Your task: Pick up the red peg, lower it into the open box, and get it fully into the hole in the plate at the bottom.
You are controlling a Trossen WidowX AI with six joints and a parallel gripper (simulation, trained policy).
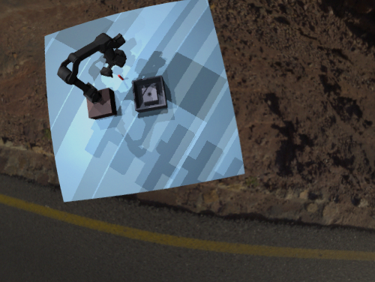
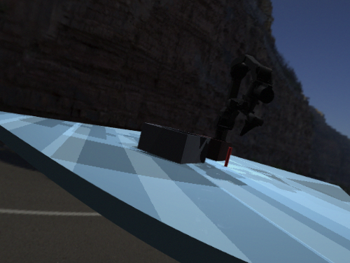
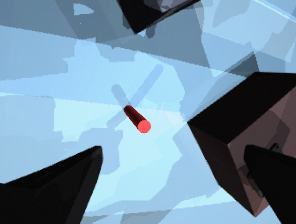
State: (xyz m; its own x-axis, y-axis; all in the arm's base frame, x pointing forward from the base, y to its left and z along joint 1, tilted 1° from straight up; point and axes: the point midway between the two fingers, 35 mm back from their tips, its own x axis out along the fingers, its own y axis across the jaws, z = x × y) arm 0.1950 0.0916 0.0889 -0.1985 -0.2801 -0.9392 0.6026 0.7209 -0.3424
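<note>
The red peg lies 110 mm below my gripper tip and 10 mm behind it. Round my gripper tip: pale square plate: 180 mm to the right, 140 mm ahead, 110 mm below; dark box: 180 mm to the right, 140 mm ahead, 130 mm below.
</note>
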